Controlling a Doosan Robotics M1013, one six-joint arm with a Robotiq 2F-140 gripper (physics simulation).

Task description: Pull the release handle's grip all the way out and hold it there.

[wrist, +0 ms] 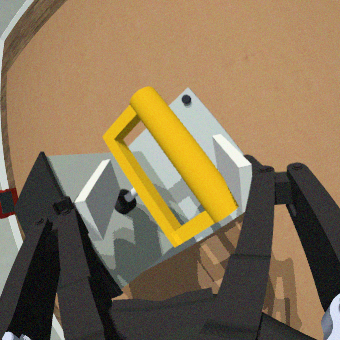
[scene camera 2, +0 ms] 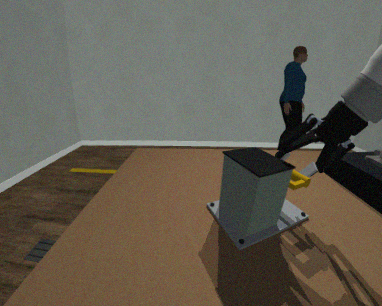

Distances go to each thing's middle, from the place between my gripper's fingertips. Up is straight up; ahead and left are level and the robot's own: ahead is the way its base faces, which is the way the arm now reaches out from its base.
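Labels:
Position of my gripper relative to the base plate (scene camera 2: 290,215): 10 cm above it, 4 cm to the right of it, 6 cm short of it.

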